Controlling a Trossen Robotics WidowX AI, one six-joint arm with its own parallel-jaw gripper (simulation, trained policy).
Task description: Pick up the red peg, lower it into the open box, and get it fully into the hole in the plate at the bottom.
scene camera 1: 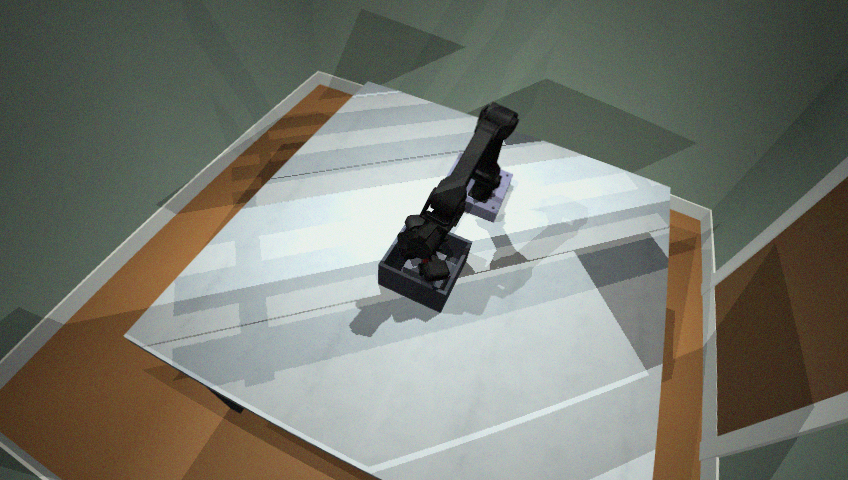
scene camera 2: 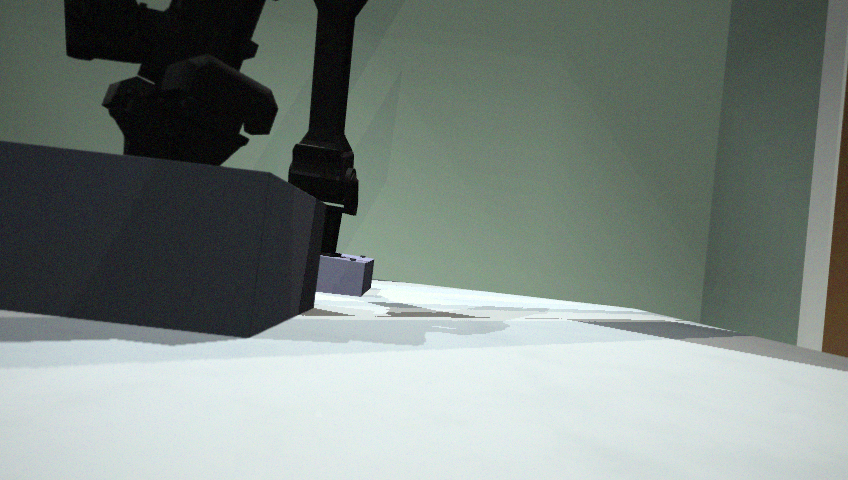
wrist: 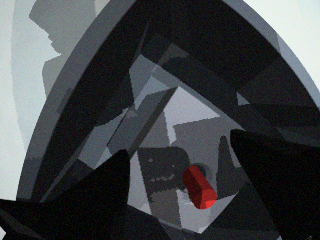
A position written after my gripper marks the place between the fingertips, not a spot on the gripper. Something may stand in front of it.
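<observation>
I see my gripper [scene camera 1: 417, 263], and the wrist view shows my gripper [wrist: 180, 146] too. There is a dark box [scene camera 2: 115, 238], which is the dark box [scene camera 1: 390, 269] in the other scene view and the dark box [wrist: 238, 65] in the wrist view. I also see a red peg [wrist: 202, 194]; scene camera 2 does not show the red peg, hidden by the dark box. A grey plate [wrist: 182, 131] is here as well, and scene camera 2 does not show the grey plate, which is hidden by the dark box.
</observation>
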